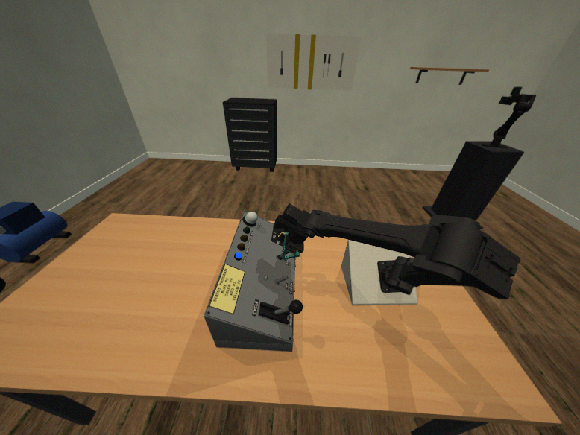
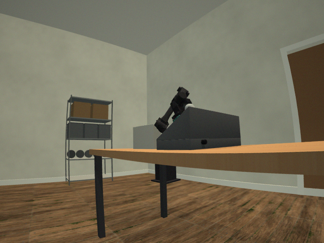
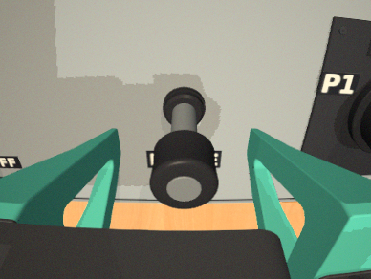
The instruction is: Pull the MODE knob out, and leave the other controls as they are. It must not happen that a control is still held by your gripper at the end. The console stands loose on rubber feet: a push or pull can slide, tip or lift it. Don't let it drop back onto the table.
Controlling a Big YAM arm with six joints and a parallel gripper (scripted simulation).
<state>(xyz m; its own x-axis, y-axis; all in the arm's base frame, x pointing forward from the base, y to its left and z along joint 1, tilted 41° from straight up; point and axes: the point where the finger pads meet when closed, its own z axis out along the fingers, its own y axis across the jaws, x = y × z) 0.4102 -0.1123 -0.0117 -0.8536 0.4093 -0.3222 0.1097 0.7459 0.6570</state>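
Right now the black mode knob is right at my hand. From my hand the other things lie so: program selector: 12 cm to the right, 1 cm below, 1 cm ahead; then check toggle: 12 cm to the left, 2 cm below, 2 cm ahead; then grey console: 6 cm to the left, 5 cm ahead, 3 cm below.
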